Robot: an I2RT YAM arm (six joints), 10 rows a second.
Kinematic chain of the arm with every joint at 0, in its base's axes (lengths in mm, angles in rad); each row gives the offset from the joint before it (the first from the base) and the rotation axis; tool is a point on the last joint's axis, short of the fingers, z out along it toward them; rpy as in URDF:
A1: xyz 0 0 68 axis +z
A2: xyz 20 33.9 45.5 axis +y
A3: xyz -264 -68.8 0 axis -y
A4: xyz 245 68.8 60 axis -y
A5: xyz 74 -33.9 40.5 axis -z
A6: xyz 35.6 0 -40.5 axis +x
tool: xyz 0 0 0 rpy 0 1.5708 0
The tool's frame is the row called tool.
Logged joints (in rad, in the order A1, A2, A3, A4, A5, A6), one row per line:
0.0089, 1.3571, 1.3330, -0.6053, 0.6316, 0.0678
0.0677, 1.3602, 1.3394, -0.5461, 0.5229, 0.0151
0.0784, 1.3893, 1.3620, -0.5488, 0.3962, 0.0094
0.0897, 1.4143, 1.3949, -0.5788, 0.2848, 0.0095
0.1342, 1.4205, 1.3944, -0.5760, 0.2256, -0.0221
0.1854, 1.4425, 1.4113, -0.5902, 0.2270, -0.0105
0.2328, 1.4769, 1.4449, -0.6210, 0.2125, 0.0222
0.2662, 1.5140, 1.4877, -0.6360, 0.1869, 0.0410
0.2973, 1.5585, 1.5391, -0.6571, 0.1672, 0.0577
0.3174, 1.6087, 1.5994, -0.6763, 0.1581, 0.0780
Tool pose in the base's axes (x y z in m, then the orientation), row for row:
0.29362, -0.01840, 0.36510, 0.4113, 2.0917, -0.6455
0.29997, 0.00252, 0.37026, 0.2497, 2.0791, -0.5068
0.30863, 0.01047, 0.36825, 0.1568, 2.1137, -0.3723
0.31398, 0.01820, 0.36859, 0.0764, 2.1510, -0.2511
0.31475, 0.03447, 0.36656, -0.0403, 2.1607, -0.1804
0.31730, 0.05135, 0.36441, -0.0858, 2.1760, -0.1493
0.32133, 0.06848, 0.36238, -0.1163, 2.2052, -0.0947
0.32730, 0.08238, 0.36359, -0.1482, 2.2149, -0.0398
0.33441, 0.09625, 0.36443, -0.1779, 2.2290, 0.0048
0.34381, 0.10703, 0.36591, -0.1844, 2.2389, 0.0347
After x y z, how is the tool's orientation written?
As a rotation vector, in radians.
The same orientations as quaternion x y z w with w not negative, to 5 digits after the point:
0.16570, 0.84268, -0.26005, 0.44137
0.10207, 0.84984, -0.20716, 0.47375
0.06412, 0.86441, -0.15225, 0.47487
0.03115, 0.87709, -0.10239, 0.46826
-0.01643, 0.88076, -0.07354, 0.46753
-0.03488, 0.88451, -0.06069, 0.46124
-0.04702, 0.89147, -0.03828, 0.44900
-0.05979, 0.89360, -0.01606, 0.44457
-0.07154, 0.89640, 0.00193, 0.43744
-0.07400, 0.89842, 0.01392, 0.43264

